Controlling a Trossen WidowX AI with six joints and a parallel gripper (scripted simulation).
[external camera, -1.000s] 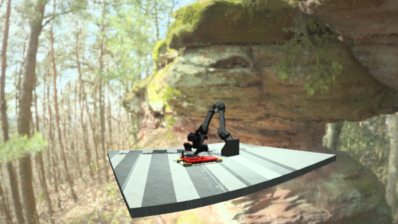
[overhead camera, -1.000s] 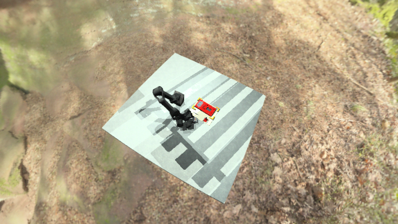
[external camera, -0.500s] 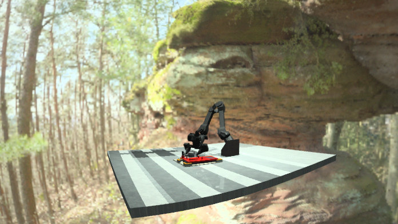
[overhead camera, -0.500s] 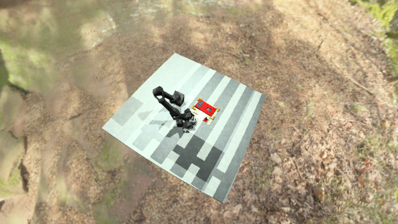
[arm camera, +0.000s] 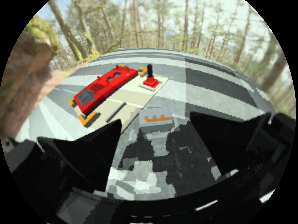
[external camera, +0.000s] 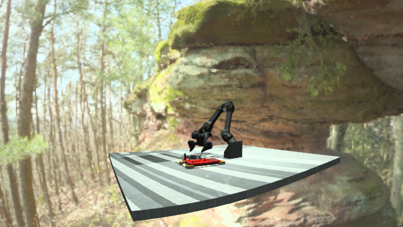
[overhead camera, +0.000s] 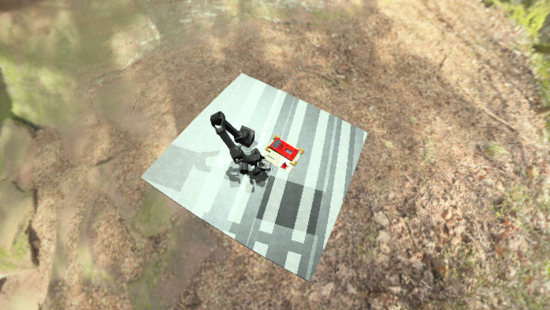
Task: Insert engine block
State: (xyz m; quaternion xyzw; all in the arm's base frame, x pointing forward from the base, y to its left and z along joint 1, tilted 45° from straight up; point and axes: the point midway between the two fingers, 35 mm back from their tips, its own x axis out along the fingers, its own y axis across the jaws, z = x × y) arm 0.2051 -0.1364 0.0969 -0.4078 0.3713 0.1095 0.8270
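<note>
Right now the grey engine block is 10 mm ahead of my gripper tip, 10 mm to the left of it and 40 mm below it.
</note>
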